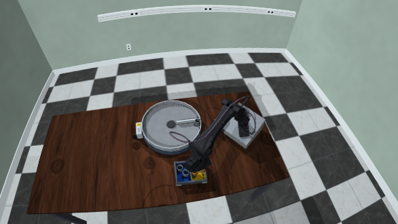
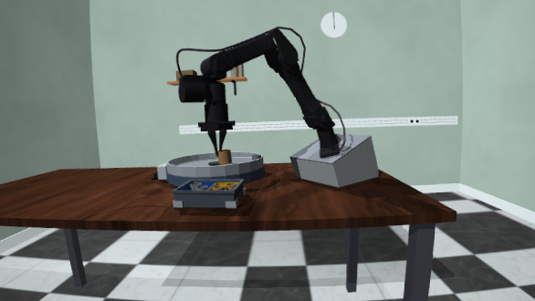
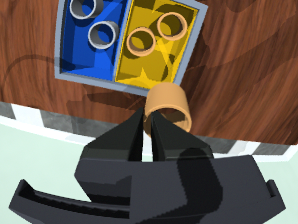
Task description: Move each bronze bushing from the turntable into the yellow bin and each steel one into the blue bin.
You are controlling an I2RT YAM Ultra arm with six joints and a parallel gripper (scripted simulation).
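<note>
Right now the yellow bin is 10 mm ahead of my hand, 40 mm to the right of it and 140 mm below it. The rest, counted from my hand: grey turntable (200 mm ahead, 380 mm to the right, 100 mm below); bin tray (50 mm ahead, 30 mm to the right, 130 mm below); blue bin (90 mm ahead, 20 mm to the right, 140 mm below).
</note>
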